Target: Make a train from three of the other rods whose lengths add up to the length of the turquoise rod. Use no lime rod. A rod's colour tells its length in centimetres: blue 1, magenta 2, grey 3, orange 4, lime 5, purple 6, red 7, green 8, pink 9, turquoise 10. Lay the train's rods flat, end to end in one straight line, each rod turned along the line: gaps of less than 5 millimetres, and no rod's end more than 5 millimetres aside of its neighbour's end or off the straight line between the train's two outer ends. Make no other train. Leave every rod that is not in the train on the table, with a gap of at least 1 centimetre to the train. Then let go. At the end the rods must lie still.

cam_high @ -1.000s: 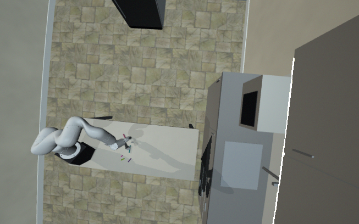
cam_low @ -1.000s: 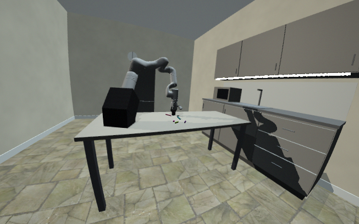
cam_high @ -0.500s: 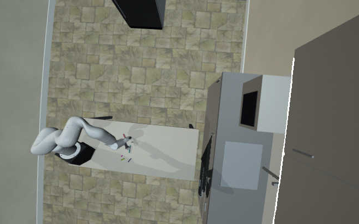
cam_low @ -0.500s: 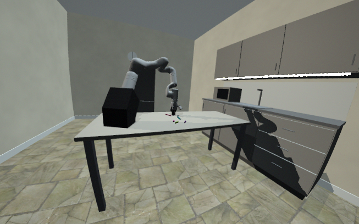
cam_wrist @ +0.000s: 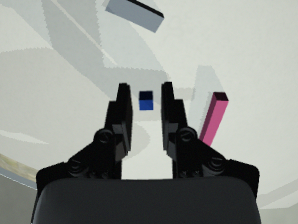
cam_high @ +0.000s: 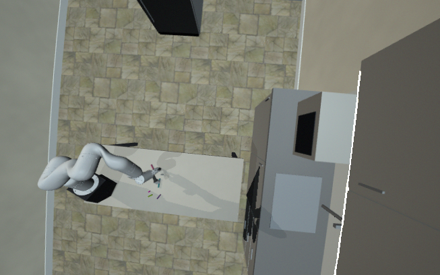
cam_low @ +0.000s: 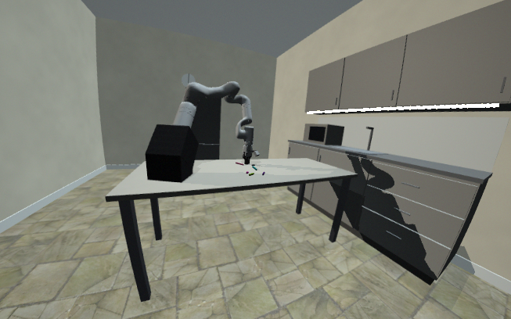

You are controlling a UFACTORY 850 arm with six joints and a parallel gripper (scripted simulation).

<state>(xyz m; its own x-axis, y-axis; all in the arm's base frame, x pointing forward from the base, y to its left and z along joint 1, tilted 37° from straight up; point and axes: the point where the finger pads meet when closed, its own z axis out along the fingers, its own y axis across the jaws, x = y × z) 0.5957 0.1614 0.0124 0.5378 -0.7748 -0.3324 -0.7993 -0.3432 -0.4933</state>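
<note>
The small blue rod is 2 cm below my hand. Also, from my hand: turquoise rod 15 cm to the right, 2 cm below, 1 cm ahead; grey rod 5 cm to the right, 4 cm ahead, 2 cm below; pink rod 7 cm behind, 2 cm below.
</note>
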